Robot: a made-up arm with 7 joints.
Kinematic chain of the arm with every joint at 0, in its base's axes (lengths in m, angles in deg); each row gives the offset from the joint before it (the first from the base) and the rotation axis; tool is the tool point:
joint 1: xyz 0 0.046 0 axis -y
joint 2: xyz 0 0.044 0 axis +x
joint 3: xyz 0 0 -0.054 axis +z
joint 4: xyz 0 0 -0.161 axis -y
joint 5: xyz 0 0 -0.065 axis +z
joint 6: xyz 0 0 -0.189 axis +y
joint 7: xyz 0 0 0 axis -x
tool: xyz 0 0 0
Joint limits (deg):
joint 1: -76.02..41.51
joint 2: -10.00..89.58
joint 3: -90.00..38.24
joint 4: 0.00..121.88
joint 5: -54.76..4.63
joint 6: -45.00..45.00
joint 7: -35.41..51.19
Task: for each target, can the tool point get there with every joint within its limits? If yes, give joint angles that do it. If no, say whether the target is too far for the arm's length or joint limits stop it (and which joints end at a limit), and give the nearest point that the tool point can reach.
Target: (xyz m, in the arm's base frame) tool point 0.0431 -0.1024 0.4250
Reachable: no: joint limits stop it (at a limit: joint 1, joint 2, joint 3, joint 4) | nearest point 0.0388 0.1718 0.2118 | short by 0.347 m
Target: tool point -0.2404 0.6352 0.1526
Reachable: no: too far | nearest point -0.1543 0.5312 -0.0384 | short by 0.234 m
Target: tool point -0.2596 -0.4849 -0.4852
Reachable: no: too far | nearest point -0.1637 -0.1623 -0.3060 | short by 0.381 m
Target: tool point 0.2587 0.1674 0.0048
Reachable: yes | joints 27.74 58.11 -14.02 110.26 -19.52 -13.66 26.80
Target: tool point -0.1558 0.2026 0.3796
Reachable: no: joint limits stop it (at a limit: joint 1, joint 2, joint 3) | nearest point 0.0439 0.2322 0.2384 | short by 0.246 m
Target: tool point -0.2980 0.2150 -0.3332
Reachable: yes | joints -46.67 23.33 -58.38 16.55 -47.60 -19.04 -20.34
